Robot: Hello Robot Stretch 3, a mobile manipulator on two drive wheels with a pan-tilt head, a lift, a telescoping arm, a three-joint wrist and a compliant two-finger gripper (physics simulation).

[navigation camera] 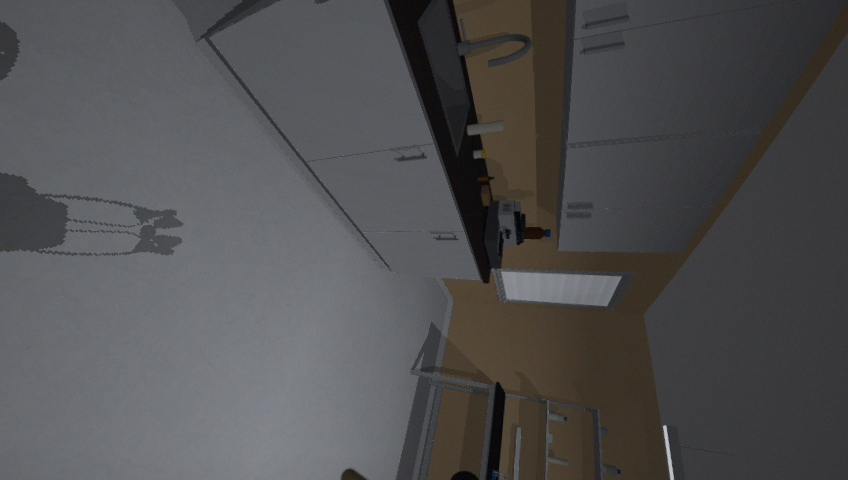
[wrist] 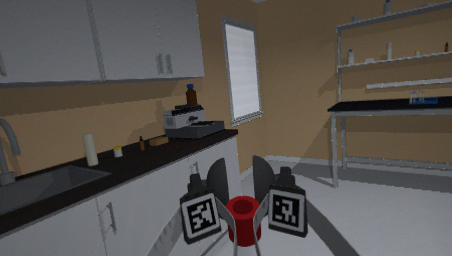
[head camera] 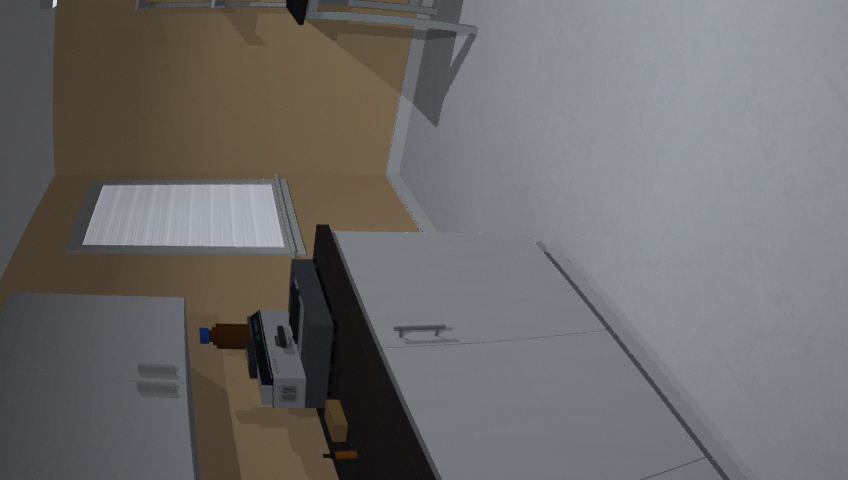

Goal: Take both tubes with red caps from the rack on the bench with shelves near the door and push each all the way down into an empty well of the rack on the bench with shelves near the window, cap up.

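Places are measured from the robot's base along level axes (x back, y right, z up), in metres.
Where they show: gripper, fingertip midpoint: (wrist: 240, 176).
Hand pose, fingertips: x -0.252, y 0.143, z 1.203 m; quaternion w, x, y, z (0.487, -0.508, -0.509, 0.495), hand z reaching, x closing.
Each offset is from my fingertips to the top centre of the thing. "spot": to the spot under its first point. Level surfaces: height alone.
My gripper (wrist: 240, 176) is shut on a red-capped tube; the red cap {dy -0.001, dx +0.032, dz +0.002 m} (wrist: 244, 225) shows between the fingers in the wrist view, cap side toward the camera. The tube's yellowish rounded end {spot: dy -0.009, dx +0.025, dz -0.092 m} (navigation camera: 355, 475) shows at the bottom edge of the navigation view. The bench with shelves near the window (wrist: 372, 106) (navigation camera: 497, 425) (head camera: 297, 8) stands well beyond the gripper, at the right in the wrist view. On its black top is a blue rack (wrist: 427, 101) with a few slim tubes toward its left end; its wells are too small to tell apart. The rack near the door does not show.
A dark counter {dz -0.293 m} (wrist: 150, 159) (navigation camera: 468, 178) (head camera: 380, 440) over white cabinets runs along the left in the wrist view. It bears a sink, a grey-white instrument (wrist: 184, 120) (head camera: 285, 362) and small containers. Wall cabinets (wrist: 125, 40) hang above. The window (wrist: 243, 72) is beyond.
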